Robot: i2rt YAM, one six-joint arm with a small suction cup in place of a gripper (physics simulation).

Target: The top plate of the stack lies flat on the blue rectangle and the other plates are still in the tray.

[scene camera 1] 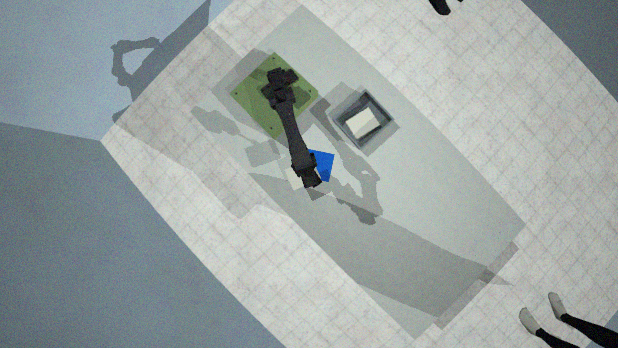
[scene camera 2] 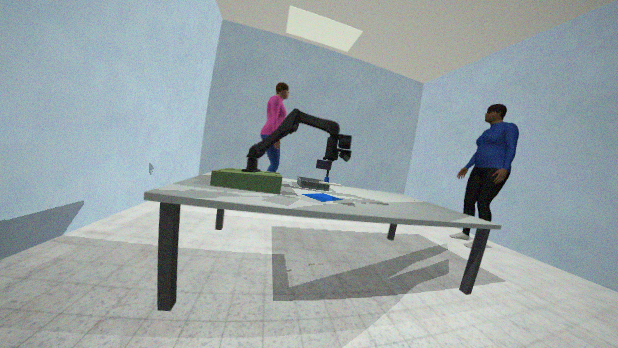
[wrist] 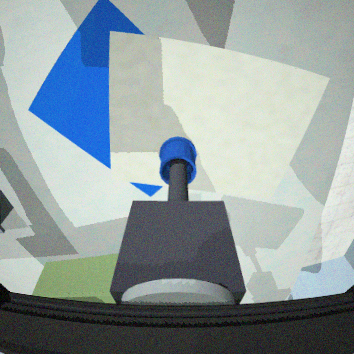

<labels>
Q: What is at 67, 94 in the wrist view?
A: A blue rectangle.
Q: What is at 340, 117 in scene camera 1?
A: A tray.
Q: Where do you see the suction cup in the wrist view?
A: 174, 147
</labels>
